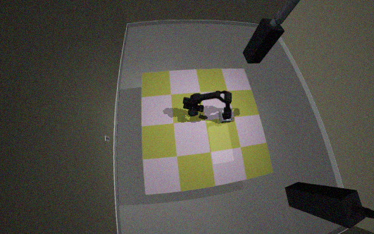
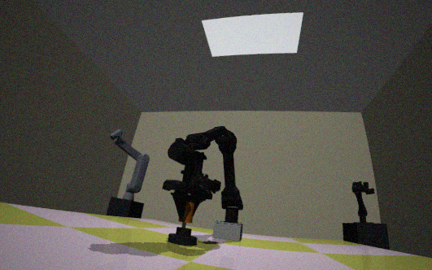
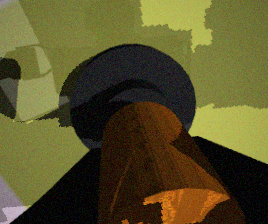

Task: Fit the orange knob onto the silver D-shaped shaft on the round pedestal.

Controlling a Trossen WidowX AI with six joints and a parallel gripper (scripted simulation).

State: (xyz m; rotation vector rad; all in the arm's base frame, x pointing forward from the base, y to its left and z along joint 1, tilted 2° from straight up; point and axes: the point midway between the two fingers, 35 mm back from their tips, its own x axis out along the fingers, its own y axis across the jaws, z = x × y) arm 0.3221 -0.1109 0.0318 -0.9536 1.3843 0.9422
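My gripper tip is now 30 mm below the orange knob. The rest, counted from my gripper tip: round dark pedestal (40 mm below).
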